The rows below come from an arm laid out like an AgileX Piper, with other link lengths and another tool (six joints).
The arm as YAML. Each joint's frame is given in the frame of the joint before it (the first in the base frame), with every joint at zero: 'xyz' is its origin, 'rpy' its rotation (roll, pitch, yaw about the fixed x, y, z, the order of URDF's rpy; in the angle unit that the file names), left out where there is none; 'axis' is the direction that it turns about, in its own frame. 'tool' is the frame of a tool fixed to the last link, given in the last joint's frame.
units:
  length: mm
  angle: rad
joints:
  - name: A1
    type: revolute
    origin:
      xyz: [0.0, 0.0, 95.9]
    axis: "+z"
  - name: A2
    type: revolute
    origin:
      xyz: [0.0, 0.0, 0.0]
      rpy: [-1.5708, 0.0, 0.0]
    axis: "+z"
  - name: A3
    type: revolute
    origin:
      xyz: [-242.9, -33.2, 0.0]
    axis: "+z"
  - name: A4
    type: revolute
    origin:
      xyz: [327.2, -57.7, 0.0]
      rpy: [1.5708, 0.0, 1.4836]
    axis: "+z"
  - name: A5
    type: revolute
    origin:
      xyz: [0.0, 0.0, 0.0]
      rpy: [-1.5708, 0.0, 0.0]
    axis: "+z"
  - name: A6
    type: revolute
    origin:
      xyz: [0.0, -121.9, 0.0]
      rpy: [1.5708, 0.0, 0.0]
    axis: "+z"
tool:
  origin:
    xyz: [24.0, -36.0, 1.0]
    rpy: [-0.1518, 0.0, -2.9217]
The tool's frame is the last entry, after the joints.
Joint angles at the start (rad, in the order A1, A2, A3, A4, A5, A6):
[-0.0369, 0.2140, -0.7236, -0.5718, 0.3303, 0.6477]
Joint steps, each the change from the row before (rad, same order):
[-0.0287, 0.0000, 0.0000, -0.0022, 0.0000, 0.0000]
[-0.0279, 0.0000, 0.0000, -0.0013, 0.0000, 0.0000]
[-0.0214, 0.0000, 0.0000, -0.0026, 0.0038, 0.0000]
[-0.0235, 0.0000, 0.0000, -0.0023, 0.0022, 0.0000]
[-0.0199, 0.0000, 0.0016, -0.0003, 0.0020, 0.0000]
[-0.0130, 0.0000, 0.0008, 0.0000, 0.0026, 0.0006]
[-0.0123, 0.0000, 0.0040, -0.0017, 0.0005, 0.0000]
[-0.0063, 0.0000, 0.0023, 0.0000, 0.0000, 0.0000]
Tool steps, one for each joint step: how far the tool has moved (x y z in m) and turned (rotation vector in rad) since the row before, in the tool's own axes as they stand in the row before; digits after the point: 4 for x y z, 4 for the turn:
[0.0020, 0.0041, -0.0002, -0.0259, 0.0121, -0.0091]
[0.0019, 0.0040, -0.0002, -0.0250, 0.0114, -0.0081]
[0.0012, 0.0035, -0.0002, -0.0224, 0.0069, -0.0080]
[0.0015, 0.0036, -0.0002, -0.0230, 0.0086, -0.0081]
[0.0005, 0.0032, 0.0000, -0.0198, 0.0051, -0.0058]
[0.0003, 0.0022, -0.0001, -0.0138, 0.0026, -0.0031]
[-0.0008, 0.0023, 0.0004, -0.0129, 0.0015, -0.0058]
[-0.0005, 0.0011, 0.0002, -0.0063, 0.0004, -0.0022]

